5 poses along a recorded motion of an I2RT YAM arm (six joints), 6.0 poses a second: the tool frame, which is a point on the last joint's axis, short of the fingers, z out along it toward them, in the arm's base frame.
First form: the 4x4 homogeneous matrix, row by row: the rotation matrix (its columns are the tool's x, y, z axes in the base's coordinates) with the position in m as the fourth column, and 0 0 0 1 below. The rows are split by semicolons.
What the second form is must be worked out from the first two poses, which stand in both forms.
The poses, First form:
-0.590 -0.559 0.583 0.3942; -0.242 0.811 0.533 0.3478; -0.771 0.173 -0.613 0.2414; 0 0 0 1
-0.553 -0.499 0.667 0.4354; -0.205 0.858 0.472 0.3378; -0.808 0.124 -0.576 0.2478; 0 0 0 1
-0.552 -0.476 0.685 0.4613; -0.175 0.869 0.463 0.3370; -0.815 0.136 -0.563 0.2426; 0 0 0 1
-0.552 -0.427 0.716 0.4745; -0.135 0.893 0.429 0.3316; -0.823 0.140 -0.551 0.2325; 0 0 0 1
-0.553 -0.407 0.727 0.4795; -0.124 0.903 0.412 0.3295; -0.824 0.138 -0.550 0.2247; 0 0 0 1
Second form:
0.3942 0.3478 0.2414; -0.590 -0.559 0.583; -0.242 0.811 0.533; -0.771 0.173 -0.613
0.4354 0.3378 0.2478; -0.553 -0.499 0.667; -0.205 0.858 0.472; -0.808 0.124 -0.576
0.4613 0.3370 0.2426; -0.552 -0.476 0.685; -0.175 0.869 0.463; -0.815 0.136 -0.563
0.4745 0.3316 0.2325; -0.552 -0.427 0.716; -0.135 0.893 0.429; -0.823 0.140 -0.551
0.4795 0.3295 0.2247; -0.553 -0.407 0.727; -0.124 0.903 0.412; -0.824 0.138 -0.550

